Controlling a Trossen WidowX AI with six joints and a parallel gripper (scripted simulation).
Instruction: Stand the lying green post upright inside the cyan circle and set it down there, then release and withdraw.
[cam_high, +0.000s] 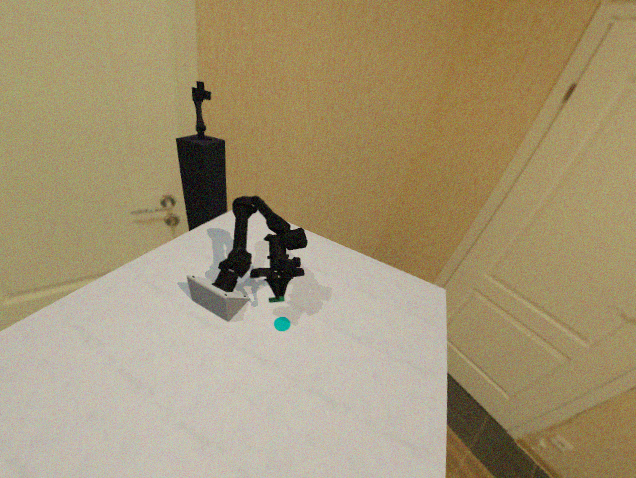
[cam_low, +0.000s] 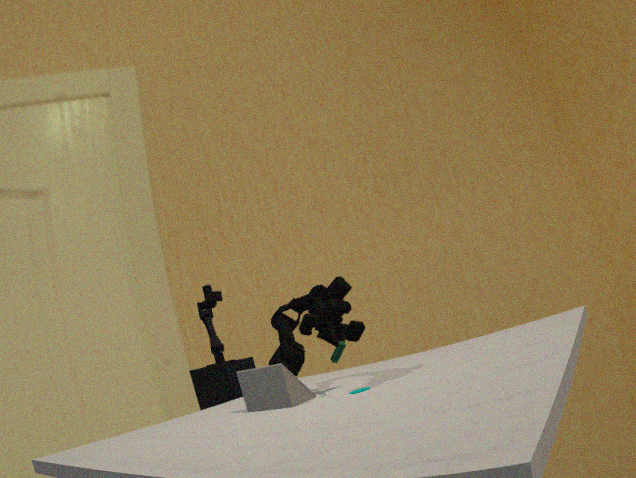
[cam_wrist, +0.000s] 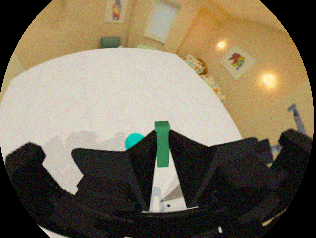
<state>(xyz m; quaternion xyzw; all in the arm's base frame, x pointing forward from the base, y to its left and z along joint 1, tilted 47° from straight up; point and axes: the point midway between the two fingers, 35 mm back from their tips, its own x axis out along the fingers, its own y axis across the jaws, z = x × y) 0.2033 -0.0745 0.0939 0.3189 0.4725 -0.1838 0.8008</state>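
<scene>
Right now the cyan circle is 140 mm below my gripper tip, 20 mm ahead of it and 10 mm to the left of it. From my gripper tip the other things lie so: green post 10 mm below, 10 mm behind.
</scene>
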